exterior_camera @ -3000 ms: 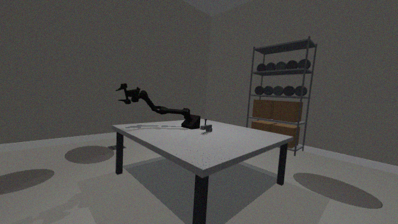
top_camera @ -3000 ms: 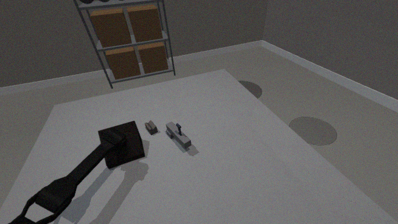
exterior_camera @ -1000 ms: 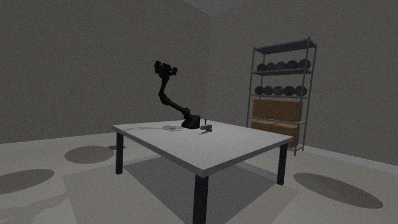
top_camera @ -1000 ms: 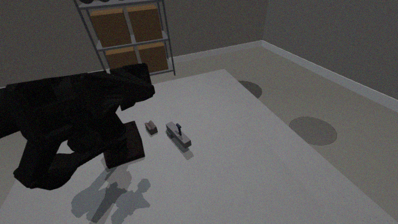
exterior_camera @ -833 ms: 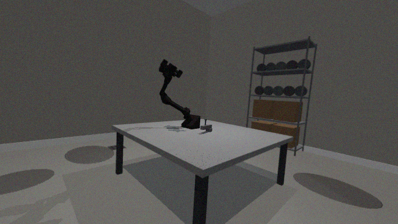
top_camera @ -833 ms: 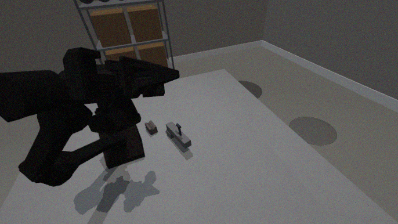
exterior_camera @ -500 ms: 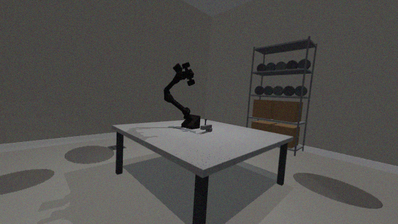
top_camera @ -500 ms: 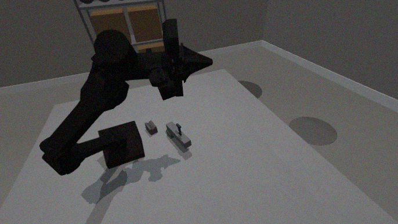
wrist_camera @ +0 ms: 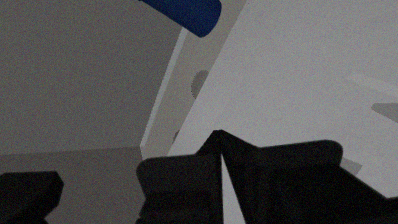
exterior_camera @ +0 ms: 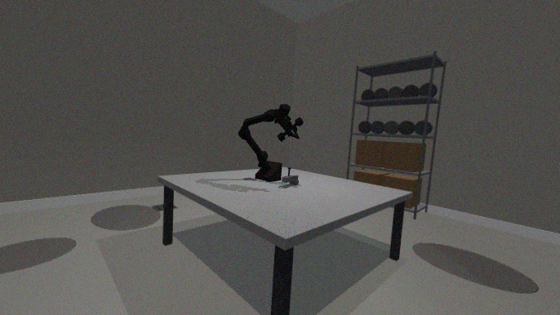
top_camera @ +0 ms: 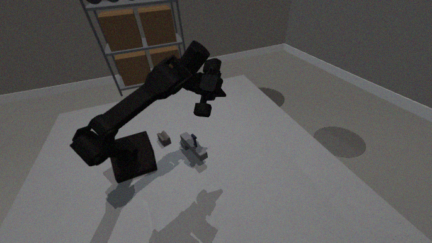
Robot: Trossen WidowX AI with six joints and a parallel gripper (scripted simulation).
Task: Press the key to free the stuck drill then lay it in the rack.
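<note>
My gripper tip is 130 mm past the blue key, 50 mm to the right of it and 240 mm above it. The rest, counted from my gripper tip: grey holder block: 150 mm behind, 80 mm to the left, 290 mm below; then rack: 290 mm behind, 200 mm to the left, 320 mm below; then drill: 160 mm behind, 90 mm to the left, 280 mm below.
</note>
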